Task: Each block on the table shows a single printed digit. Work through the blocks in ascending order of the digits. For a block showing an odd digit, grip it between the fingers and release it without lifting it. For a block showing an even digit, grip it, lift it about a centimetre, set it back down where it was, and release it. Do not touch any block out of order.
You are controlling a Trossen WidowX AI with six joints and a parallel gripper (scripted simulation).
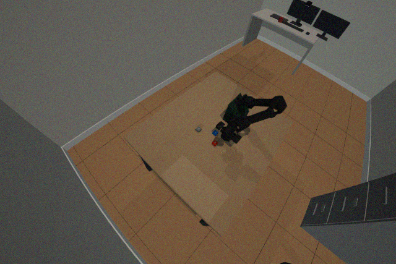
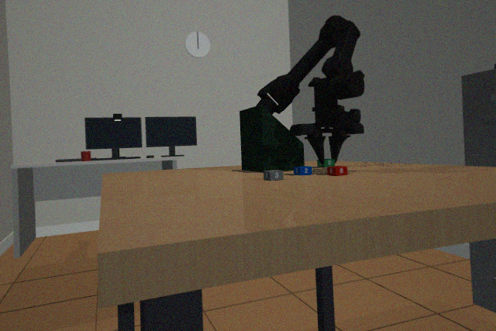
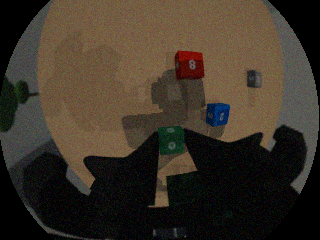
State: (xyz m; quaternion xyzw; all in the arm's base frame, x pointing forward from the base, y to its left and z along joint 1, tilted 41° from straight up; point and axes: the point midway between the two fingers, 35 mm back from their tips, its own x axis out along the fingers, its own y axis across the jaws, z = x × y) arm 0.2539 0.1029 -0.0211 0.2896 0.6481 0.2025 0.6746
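Now: gripper tip 80 mm to the left of the blue block, 10 mm short of it and 10 mm above it. Round my gripper tip: red block: 80 mm ahead, 40 mm to the right, 10 mm below; then grey block: 200 mm to the right, 60 mm ahead, 10 mm below; then green block: 10 mm behind.
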